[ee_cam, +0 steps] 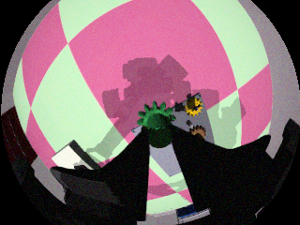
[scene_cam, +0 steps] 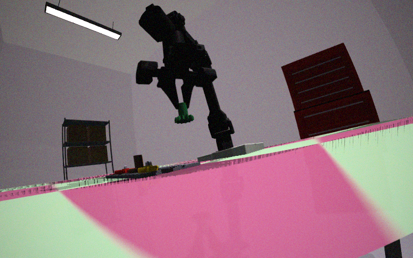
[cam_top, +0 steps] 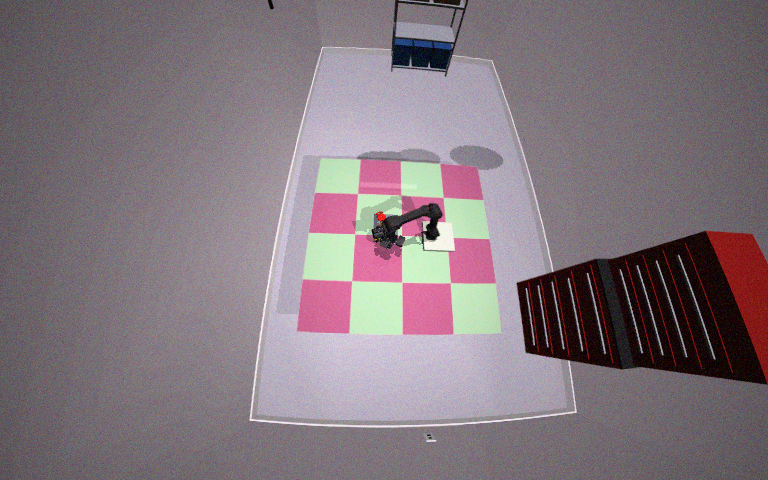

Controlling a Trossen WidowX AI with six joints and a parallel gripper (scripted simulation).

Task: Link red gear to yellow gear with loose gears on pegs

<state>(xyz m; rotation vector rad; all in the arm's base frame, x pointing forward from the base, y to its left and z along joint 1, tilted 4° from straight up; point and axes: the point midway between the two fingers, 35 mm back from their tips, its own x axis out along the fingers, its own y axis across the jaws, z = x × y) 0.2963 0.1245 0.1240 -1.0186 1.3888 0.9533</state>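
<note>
My gripper tip is now 110 mm above the yellow gear, 70 mm short of it and 50 mm to the left of it. From my gripper tip the other things lie so: green gear (10 mm below); grey board (140 mm to the right, 130 mm below, 30 mm ahead); brown gear (120 mm to the right, 110 mm below, 60 mm ahead).
</note>
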